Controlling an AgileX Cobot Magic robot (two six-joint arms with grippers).
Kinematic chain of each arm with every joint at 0, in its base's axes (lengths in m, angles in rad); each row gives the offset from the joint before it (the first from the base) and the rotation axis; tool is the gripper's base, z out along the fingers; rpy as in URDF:
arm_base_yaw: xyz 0 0 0.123 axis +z
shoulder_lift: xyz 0 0 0 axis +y
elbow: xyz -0.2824 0 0.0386 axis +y
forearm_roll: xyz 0.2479 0 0.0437 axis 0.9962 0 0.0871
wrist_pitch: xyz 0 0 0 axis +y
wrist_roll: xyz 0.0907 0 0.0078 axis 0.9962 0 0.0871
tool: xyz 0 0 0 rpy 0 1.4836 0
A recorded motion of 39 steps. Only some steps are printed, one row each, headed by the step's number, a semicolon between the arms.
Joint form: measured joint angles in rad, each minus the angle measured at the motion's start. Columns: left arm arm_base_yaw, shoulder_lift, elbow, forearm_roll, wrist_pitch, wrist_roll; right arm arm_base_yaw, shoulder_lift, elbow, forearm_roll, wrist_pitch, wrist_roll.
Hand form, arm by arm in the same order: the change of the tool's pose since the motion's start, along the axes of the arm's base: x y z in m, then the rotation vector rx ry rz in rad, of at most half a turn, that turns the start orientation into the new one. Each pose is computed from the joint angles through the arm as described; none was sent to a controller.
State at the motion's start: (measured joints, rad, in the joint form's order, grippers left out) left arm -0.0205 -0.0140 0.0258 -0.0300 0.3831 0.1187; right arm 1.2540 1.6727 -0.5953 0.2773 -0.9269 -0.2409
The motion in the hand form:
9: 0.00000 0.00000 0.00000 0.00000 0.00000 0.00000; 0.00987 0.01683 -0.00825 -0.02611 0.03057 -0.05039
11: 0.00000 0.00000 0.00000 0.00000 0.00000 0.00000; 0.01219 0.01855 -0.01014 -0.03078 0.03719 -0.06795
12: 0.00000 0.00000 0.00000 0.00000 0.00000 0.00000; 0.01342 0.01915 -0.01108 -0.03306 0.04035 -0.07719
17: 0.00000 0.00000 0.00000 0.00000 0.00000 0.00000; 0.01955 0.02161 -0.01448 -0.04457 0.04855 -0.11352
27: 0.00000 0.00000 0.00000 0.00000 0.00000 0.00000; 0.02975 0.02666 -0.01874 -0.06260 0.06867 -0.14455
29: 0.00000 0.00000 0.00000 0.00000 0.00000 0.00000; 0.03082 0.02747 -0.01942 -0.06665 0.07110 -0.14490
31: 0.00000 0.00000 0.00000 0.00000 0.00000 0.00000; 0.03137 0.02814 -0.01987 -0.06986 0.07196 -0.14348
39: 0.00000 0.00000 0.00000 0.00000 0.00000 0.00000; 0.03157 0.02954 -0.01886 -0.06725 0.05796 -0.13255
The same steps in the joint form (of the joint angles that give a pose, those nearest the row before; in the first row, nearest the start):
9: 0.0000 0.0000 0.0000 0.0000 0.0000 0.0000; 0.0004 0.0714 -0.0760 0.0710 0.0338 -0.0278
11: 0.0000 0.0000 0.0000 0.0000 0.0000 0.0000; -0.0004 0.0828 -0.0862 0.0931 0.0369 -0.0366
12: 0.0000 0.0000 0.0000 0.0000 0.0000 0.0000; -0.0013 0.0880 -0.0905 0.1041 0.0381 -0.0411
17: 0.0000 0.0000 0.0000 0.0000 0.0000 0.0000; -0.0091 0.1089 -0.1105 0.1434 0.0452 -0.0623
27: 0.0000 0.0000 0.0000 0.0000 0.0000 0.0000; -0.0305 0.1388 -0.1476 0.1652 0.0754 -0.0721
29: 0.0000 0.0000 0.0000 0.0000 0.0000 0.0000; -0.0333 0.1426 -0.1524 0.1640 0.0814 -0.0724
31: 0.0000 0.0000 0.0000 0.0000 0.0000 0.0000; -0.0348 0.1452 -0.1557 0.1616 0.0857 -0.0726
39: 0.0000 0.0000 0.0000 0.0000 0.0000 0.0000; -0.0366 0.1474 -0.1598 0.1445 0.0804 -0.0734

